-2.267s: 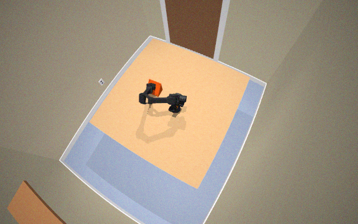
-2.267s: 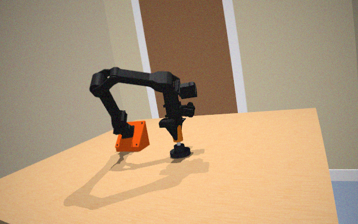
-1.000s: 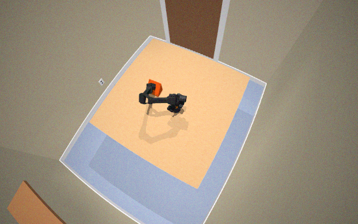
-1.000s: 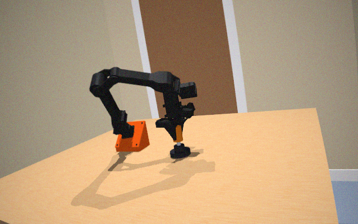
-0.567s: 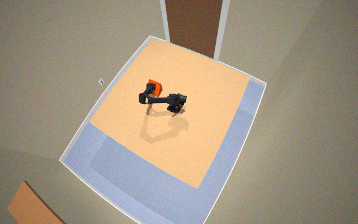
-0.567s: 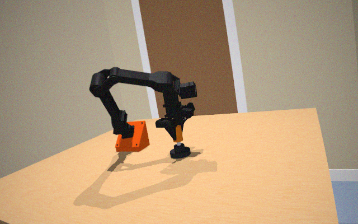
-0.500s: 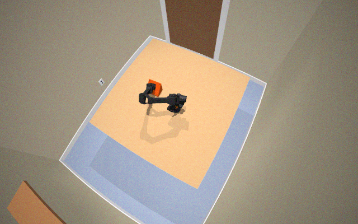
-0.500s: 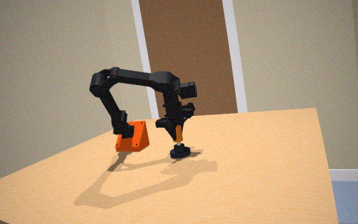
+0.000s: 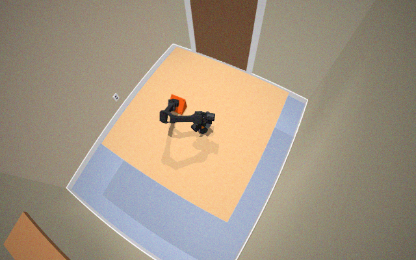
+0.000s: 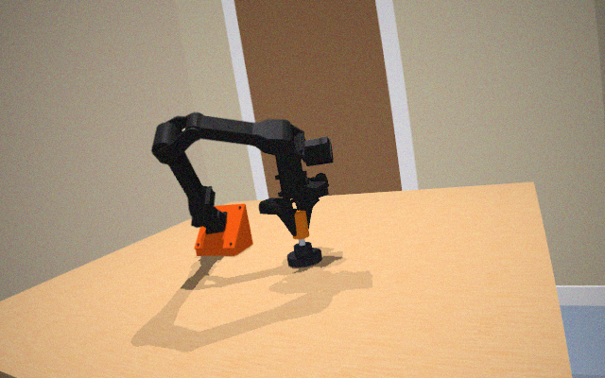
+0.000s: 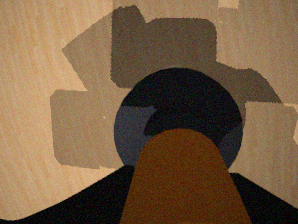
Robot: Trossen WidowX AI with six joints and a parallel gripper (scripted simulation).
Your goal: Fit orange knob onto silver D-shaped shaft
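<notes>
Now: gripper tip 30 mm below the orange knob. The rest, counted from my gripper tip: round pedestal: 40 mm below.
</notes>
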